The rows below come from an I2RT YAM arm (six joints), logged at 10 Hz.
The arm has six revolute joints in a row. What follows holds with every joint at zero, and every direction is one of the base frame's. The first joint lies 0.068 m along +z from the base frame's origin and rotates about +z. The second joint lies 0.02 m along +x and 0.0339 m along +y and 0.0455 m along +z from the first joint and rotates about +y. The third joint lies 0.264 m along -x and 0.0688 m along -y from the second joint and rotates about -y. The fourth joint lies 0.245 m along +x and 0.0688 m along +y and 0.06 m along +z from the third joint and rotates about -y. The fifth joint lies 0.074 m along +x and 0.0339 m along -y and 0.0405 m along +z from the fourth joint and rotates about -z. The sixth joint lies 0.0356 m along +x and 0.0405 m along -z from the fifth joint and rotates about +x. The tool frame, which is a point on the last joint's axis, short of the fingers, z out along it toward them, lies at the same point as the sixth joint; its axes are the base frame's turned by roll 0, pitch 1.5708 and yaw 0 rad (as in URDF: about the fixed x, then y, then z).
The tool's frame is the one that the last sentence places.
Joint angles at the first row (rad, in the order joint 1, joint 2, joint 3, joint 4, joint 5, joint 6):
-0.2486 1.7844 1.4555 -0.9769 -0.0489 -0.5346
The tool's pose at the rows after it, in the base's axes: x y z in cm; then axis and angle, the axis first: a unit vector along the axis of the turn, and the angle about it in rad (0 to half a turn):
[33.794 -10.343 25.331 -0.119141 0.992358 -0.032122 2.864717]
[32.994 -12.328 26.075 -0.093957 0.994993 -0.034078 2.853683]
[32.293 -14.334 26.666 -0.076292 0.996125 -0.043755 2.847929]
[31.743 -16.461 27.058 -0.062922 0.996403 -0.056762 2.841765]
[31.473 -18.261 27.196 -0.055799 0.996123 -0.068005 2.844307]
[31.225 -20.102 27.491 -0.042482 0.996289 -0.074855 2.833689]
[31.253 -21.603 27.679 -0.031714 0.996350 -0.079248 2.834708]
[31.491 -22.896 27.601 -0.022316 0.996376 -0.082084 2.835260]
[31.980 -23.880 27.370 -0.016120 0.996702 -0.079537 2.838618]
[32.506 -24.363 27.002 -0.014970 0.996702 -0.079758 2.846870]
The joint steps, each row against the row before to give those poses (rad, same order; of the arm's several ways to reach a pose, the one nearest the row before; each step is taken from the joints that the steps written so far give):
-0.0539 -0.0178 0.0161 -0.0198 -0.0056 0.0008
-0.0617 -0.0095 0.0168 -0.0168 -0.0113 -0.0092
-0.0600 -0.0007 0.0212 -0.0107 0.0020 -0.0244
-0.0601 0.0103 0.0259 -0.0002 0.0049 -0.0336
-0.0465 0.0214 0.0305 -0.0015 0.0076 -0.0333
-0.0467 0.0236 0.0388 -0.0004 -0.0057 -0.0187
-0.0326 0.0329 0.0487 -0.0127 0.0002 -0.0110
-0.0238 0.0368 0.0445 -0.0055 0.0000 -0.0048
-0.0129 0.0420 0.0481 -0.0122 -0.0042 0.0000
-0.0013 0.0314 0.0295 -0.0044 0.0054 0.0000

